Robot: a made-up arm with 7 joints. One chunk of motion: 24 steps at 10 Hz.
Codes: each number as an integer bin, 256 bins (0 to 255) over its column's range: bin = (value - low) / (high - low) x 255, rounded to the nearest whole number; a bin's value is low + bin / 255 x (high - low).
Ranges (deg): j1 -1.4..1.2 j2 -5.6..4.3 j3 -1.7..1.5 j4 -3.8..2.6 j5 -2..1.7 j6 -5.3..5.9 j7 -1.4..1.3
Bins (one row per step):
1: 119 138 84 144 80 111 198
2: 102 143 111 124 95 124 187
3: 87 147 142 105 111 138 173
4: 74 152 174 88 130 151 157
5: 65 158 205 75 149 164 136
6: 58 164 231 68 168 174 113
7: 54 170 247 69 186 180 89
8: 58 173 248 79 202 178 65
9: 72 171 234 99 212 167 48
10: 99 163 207 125 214 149 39
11: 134 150 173 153 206 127 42
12: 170 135 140 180 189 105 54
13: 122 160 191 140 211 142 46
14: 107 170 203 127 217 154 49
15: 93 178 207 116 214 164 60
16: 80 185 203 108 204 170 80
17: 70 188 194 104 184 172 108
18: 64 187 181 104 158 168 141
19: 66 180 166 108 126 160 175
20: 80 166 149 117 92 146 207
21: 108 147 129 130 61 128 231
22: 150 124 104 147 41 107 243
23: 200 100 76 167 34 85 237
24: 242 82 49 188 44 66 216
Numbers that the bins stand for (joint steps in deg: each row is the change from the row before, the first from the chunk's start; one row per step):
1: -0.187 -0.242 -0.646 -0.186 -0.839 -0.425 0.696
2: -0.360 -0.048 -0.307 -0.688 -0.622 0.146 0.580
3: -0.513 0.107 0.082 -1.165 -0.389 0.761 0.432
4: -0.645 0.301 0.484 -1.591 -0.114 1.332 0.262
5: -0.737 0.534 0.873 -1.918 0.162 1.903 0.040
6: -0.809 0.767 1.199 -2.093 0.438 2.342 -0.204
7: -0.849 1.000 1.400 -2.068 0.699 2.606 -0.458
8: -0.809 1.116 1.412 -1.817 0.931 2.518 -0.712
9: -0.666 1.039 1.236 -1.315 1.076 2.035 -0.892
10: -0.391 0.728 0.898 -0.663 1.105 1.244 -0.987
11: -0.034 0.224 0.471 0.040 0.989 0.278 -0.955
12: 0.333 -0.359 0.057 0.718 0.742 -0.688 -0.828
13: -0.156 0.612 0.697 -0.286 1.062 0.937 -0.913
14: -0.309 1.000 0.847 -0.613 1.149 1.464 -0.881
15: -0.452 1.311 0.898 -0.889 1.105 1.903 -0.765
16: -0.584 1.582 0.847 -1.089 0.960 2.167 -0.553
17: -0.686 1.699 0.735 -1.190 0.670 2.255 -0.256
18: -0.747 1.660 0.571 -1.190 0.293 2.079 0.093
19: -0.727 1.388 0.383 -1.089 -0.172 1.727 0.453
20: -0.584 0.845 0.170 -0.864 -0.665 1.113 0.792
21: -0.299 0.107 -0.081 -0.537 -1.115 0.322 1.046
22: 0.129 -0.786 -0.395 -0.111 -1.405 -0.600 1.173
23: 0.639 -1.718 -0.746 0.391 -1.507 -1.567 1.109
24: 1.067 -2.416 -1.085 0.918 -1.362 -2.401 0.887

